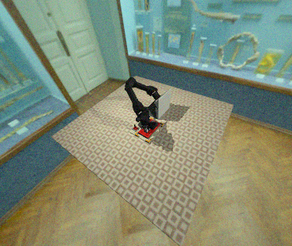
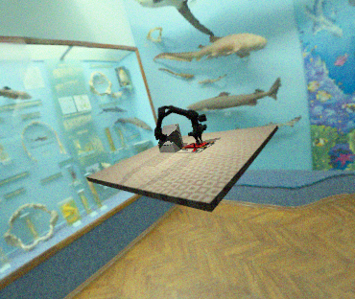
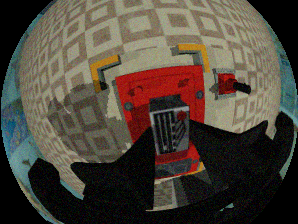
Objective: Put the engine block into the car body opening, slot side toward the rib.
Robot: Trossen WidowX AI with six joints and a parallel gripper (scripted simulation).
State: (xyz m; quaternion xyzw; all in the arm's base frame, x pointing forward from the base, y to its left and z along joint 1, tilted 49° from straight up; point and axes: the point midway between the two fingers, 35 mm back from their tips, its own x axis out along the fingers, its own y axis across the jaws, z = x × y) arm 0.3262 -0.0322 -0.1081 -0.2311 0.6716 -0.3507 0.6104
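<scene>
The engine block lies 1 cm to the left of my gripper tip and 1 cm below it.
</scene>
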